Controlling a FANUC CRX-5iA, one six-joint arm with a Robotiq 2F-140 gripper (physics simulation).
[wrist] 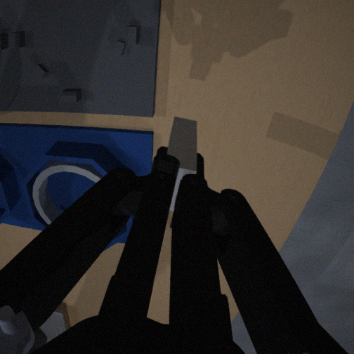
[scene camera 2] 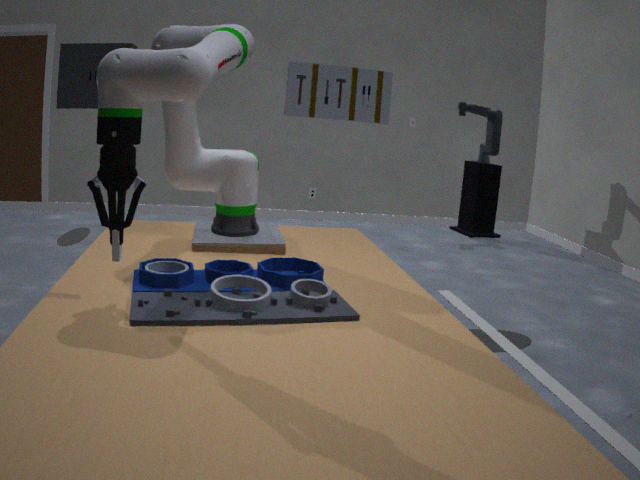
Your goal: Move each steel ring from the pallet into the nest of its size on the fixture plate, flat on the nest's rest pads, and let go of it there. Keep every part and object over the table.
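Places are measured from the arm's base along level axes (x left, y back, z up), in centimetres.
Pixels of known places: gripper, fingertip midpoint: [scene camera 2: 117, 259]; arm's base at its link origin: [scene camera 2: 234, 230].
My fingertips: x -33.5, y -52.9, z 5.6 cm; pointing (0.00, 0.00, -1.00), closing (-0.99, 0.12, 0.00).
Ahead of a thing's pixels: the offset from my fingertips to its top centre. "spot": to the spot under its first point. Level surfaces: height alone.
One steel ring @[spot: dx +15.0, dy +14.1, dz -5.3 cm] [scene camera 2: 182, 265] [wrist: 36, 186] lies in the left pocket of the blue pallet [scene camera 2: 139, 283] [wrist: 105, 140]; the pallet's other two pockets are empty. On the grey fixture plate [scene camera 2: 151, 315] [wrist: 88, 53] in front of it, a large ring @[dx +26.2, dy -4.4, dz -3.7 cm] [scene camera 2: 241, 302] sits in the middle nest and a small ring @[dx +41.0, dy -5.3, dz -3.8 cm] [scene camera 2: 310, 298] in the right nest. The left nest holds nothing. My gripper [scene camera 2: 115, 248] [wrist: 182, 154] is shut and empty. It hangs above the table just past the pallet's left end.
The arm's base stands on a grey pedestal [scene camera 2: 238, 239] behind the pallet. The tan table @[dz -8.9 cm] [scene camera 2: 318, 405] ends close to my gripper's left. A black stand with another arm [scene camera 2: 479, 200] stands on the floor at the far right.
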